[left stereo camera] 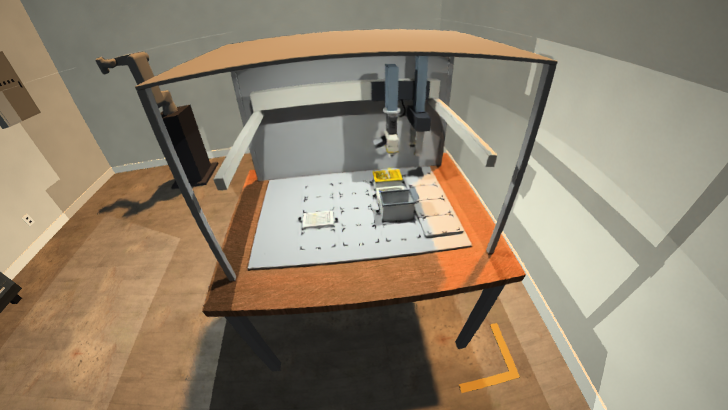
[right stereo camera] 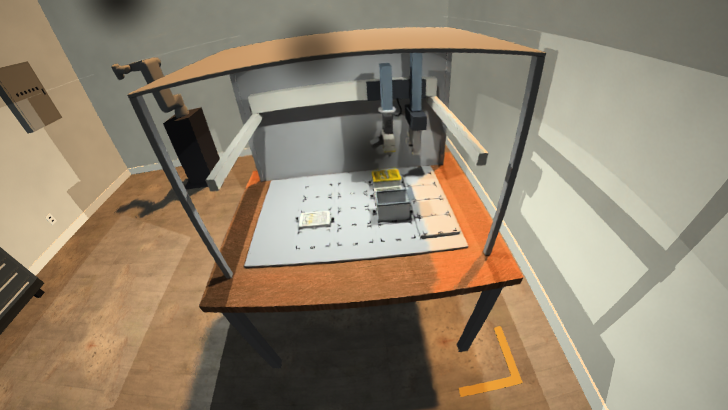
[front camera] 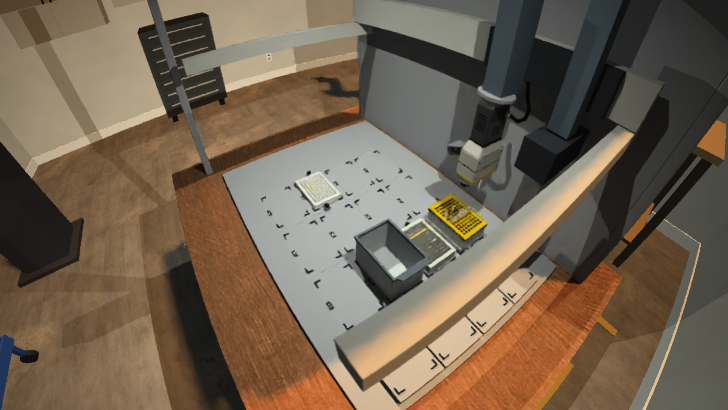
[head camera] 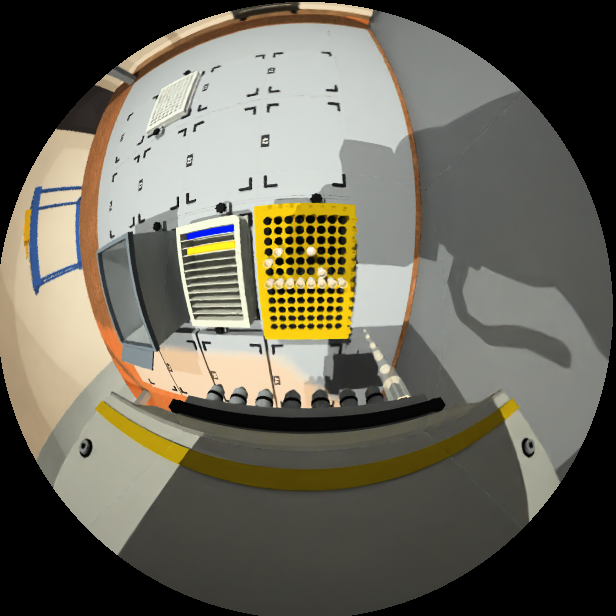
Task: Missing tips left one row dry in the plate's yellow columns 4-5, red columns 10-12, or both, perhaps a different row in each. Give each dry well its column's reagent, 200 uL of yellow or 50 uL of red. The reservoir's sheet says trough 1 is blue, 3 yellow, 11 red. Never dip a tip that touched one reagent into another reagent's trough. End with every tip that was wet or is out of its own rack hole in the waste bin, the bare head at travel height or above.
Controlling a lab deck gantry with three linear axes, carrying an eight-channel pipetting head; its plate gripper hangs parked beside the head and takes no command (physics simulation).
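Note:
The pipetting head (front camera: 478, 158) (head camera: 304, 522) (left stereo camera: 391, 142) (right stereo camera: 388, 142) hangs above the yellow tip rack (front camera: 438, 209) (head camera: 307, 333) (left stereo camera: 377, 179). In the head camera a clear tip (head camera: 386, 368) is on its rightmost nozzle; the other seven nozzles are bare. The rack holds one full row of eight tips and several single tips. The reservoir (front camera: 450, 250) (head camera: 245, 270) shows blue (head camera: 210, 232) in trough 1 and yellow (head camera: 211, 247) in trough 3; red does not show. The plate (front camera: 318, 188) (head camera: 175, 102) stands far off, its wells too small to read. The parked gripper (left stereo camera: 415, 144) is open and empty, small in view.
The grey waste bin (front camera: 373, 253) (head camera: 137, 287) (left stereo camera: 397, 211) (right stereo camera: 393, 211) stands beside the reservoir, with taller walls. A side rail (front camera: 483, 259) crosses the front view before the deck. The gantry's back panel (front camera: 407, 101) rises behind the rack.

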